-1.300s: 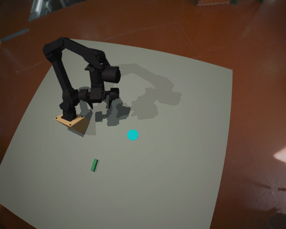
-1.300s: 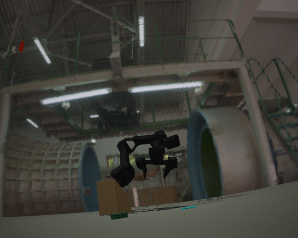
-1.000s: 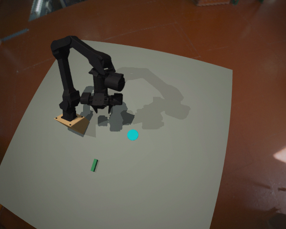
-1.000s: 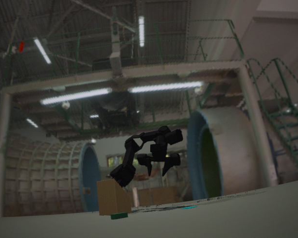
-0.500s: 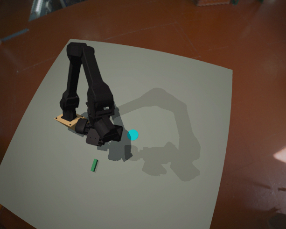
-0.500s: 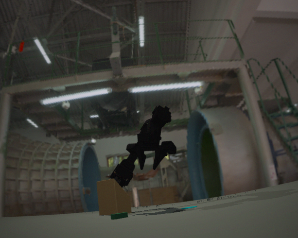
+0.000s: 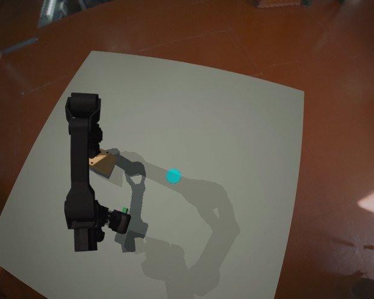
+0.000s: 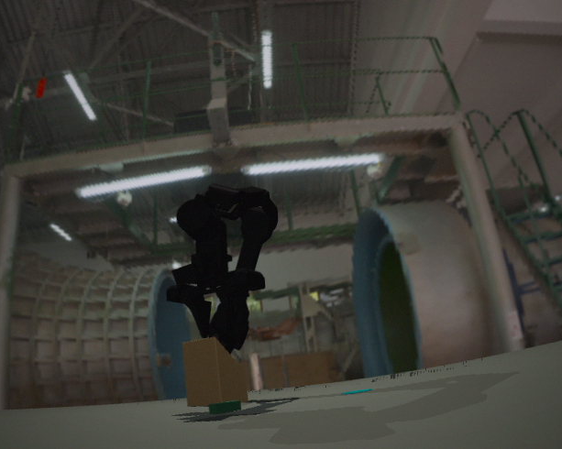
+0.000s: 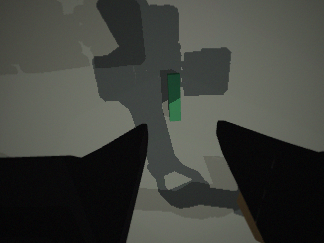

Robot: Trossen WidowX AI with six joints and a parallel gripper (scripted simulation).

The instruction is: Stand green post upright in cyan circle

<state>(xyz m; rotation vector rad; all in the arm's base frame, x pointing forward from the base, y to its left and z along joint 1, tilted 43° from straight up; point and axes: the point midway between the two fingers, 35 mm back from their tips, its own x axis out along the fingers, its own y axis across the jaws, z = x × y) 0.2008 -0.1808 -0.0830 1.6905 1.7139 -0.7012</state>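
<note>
Right now my gripper tip is 12 cm above the green post and 1 cm to the right of it. From my gripper tip the other things lie so: cyan circle: 24 cm to the left, 13 cm below, 13 cm ahead.
</note>
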